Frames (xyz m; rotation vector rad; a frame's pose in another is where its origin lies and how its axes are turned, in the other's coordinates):
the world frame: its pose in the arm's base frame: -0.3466 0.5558 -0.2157 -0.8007 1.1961 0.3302
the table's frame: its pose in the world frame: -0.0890 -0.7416 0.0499 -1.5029 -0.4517 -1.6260
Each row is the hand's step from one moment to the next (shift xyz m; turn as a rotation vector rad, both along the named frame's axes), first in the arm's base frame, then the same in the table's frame.
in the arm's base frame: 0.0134 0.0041 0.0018 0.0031 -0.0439 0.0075
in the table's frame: 0.0140 0.0020 -0.0004 -0.0140 0.0291 -0.0308
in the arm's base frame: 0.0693 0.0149 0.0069 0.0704 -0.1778 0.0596
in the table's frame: 0.0693 0.0159 -0.0038 0.0003 0.1278 -0.1542
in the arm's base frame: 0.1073 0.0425 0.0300 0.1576 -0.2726 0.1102
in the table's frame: 0.1187 0.0003 -0.0111 0.0482 0.2078 -0.2565
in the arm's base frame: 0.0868 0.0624 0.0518 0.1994 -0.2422 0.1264
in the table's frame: 0.1125 -0.0347 -0.0162 0.1010 0.1955 -0.2569
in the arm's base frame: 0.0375 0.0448 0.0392 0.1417 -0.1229 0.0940
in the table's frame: 0.0589 -0.0369 -0.0111 0.0927 0.1011 -0.1588
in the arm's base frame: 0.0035 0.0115 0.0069 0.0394 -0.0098 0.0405
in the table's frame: 0.0091 -0.0105 0.0003 0.0384 0.0028 -0.0425
